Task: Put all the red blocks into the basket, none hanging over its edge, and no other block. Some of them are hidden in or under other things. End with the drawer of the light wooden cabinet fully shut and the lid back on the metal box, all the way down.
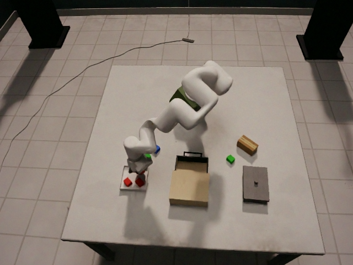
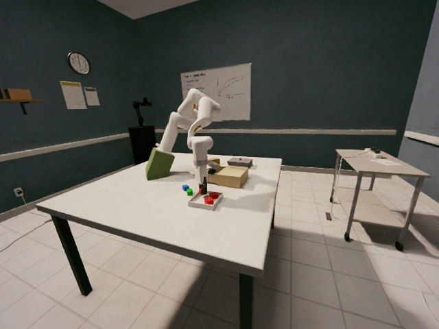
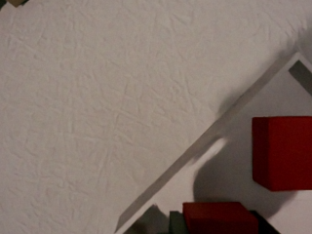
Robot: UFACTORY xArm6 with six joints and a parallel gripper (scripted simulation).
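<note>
Now: hand 30 mm short of the white basket, 40 mm to the left of it and 40 mm above it. From my hand the other things lie so: blue block 150 mm behind, 70 mm to the left, 40 mm below; then light wooden cabinet 50 mm ahead, 280 mm to the left, 10 mm below; then drawer 10 mm behind, 280 mm to the left, 10 mm below.
</note>
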